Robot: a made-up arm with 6 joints.
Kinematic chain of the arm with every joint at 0, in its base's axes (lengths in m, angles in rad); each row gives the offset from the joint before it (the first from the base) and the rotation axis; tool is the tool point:
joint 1: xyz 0 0 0.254 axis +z
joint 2: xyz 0 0 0 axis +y
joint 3: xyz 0 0 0.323 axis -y
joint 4: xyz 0 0 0 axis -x
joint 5: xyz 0.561 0 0 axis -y
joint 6: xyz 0 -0.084 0 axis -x
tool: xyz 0 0 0
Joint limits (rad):
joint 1: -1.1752..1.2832
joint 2: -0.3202..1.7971
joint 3: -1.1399..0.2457
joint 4: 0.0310..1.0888
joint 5: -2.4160..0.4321
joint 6: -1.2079..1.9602
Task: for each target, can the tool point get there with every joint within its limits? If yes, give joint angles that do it. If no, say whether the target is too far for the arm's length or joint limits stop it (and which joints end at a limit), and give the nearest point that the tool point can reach.
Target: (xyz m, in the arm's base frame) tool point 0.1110 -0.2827 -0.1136
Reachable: yes | joints -0.9374 0.9296 -0.6356 0.3845 -0.0278 0.0729
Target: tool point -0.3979 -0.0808 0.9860
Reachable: no: joint limits stop it (at a limit: joint 1, joint 2, joint 3) | nearest point 0.0735 -0.3403 0.9079 | short by 0.544 m
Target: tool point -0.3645 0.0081 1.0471
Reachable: no: joint limits stop it (at a limit: joint 1, joint 2, joint 3) | nearest point 0.0824 -0.3298 0.9177 | short by 0.575 m
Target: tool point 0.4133 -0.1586 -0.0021
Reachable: yes | joints -0.1869 0.6672 -0.5212 0.3451 -0.6052 -0.8900
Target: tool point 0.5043 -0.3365 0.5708
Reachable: yes | joints -0.4518 0.1222 0.0878 0.1861 -1.3307 -0.6438
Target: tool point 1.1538 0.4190 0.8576
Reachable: no: too far | nearest point 0.6317 0.2294 0.5845 | short by 0.619 m
